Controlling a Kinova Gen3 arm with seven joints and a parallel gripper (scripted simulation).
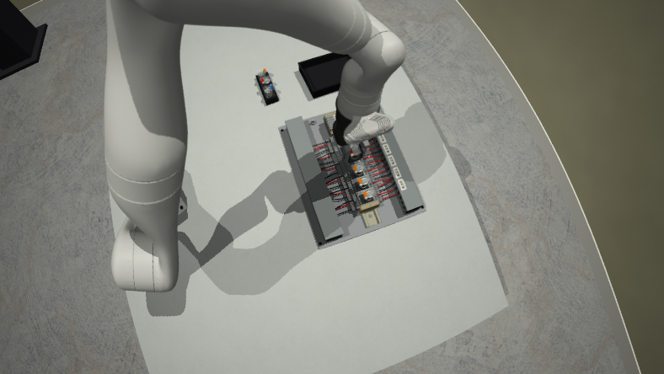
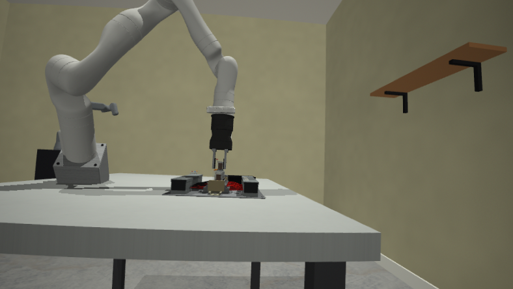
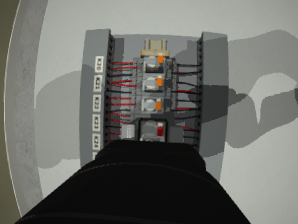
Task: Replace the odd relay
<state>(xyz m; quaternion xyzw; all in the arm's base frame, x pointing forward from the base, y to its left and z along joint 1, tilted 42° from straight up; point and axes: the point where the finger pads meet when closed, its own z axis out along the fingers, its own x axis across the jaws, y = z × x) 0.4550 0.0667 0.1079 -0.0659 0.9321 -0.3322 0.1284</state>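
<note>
The black tray is 4 cm ahead of my hand, 28 cm to the left of it and 7 cm below it.
</note>
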